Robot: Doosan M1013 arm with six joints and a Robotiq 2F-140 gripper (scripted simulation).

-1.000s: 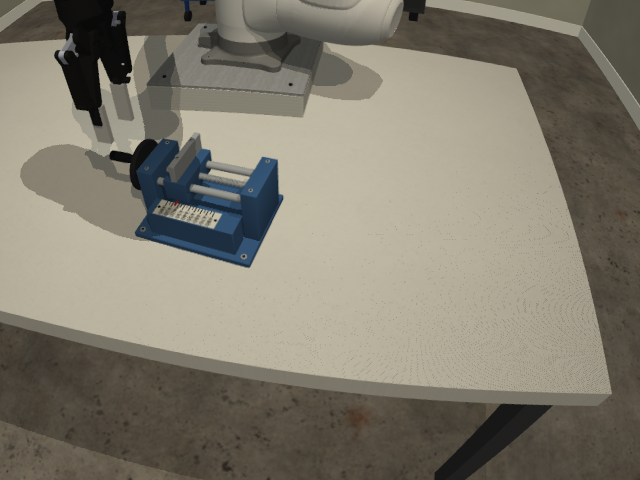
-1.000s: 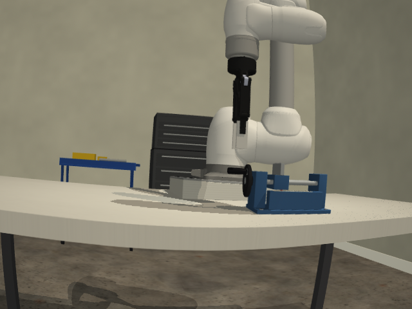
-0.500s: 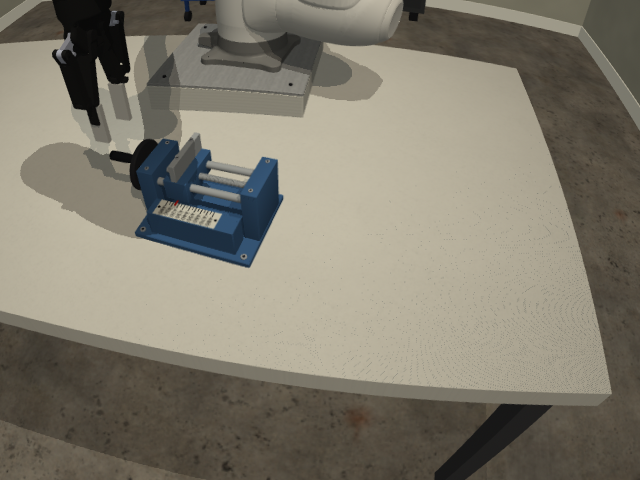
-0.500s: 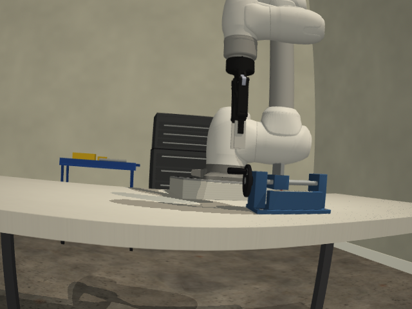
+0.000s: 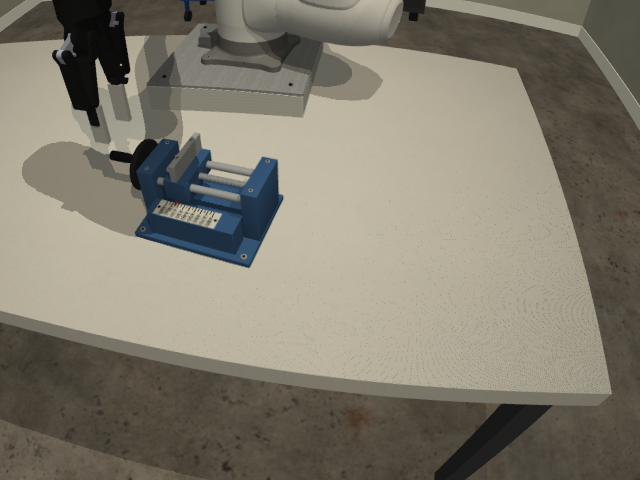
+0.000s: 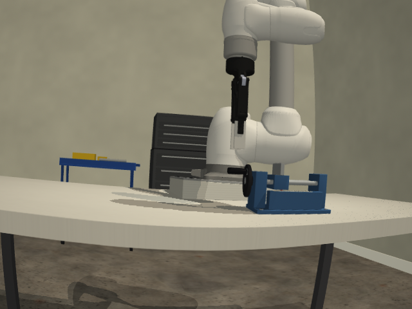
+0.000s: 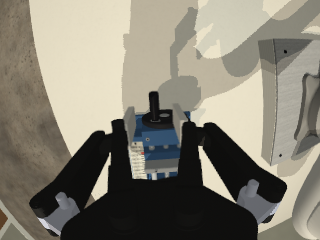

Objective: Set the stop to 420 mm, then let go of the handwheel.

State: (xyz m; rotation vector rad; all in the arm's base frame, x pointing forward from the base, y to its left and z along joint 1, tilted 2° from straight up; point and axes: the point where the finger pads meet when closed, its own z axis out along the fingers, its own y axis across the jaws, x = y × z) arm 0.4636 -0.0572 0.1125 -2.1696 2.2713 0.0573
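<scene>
Right now my hand is 20 mm to the right of the black handwheel and 90 mm above it. The rest, counted from my hand: stop block (110 mm to the left, 90 mm below).
</scene>
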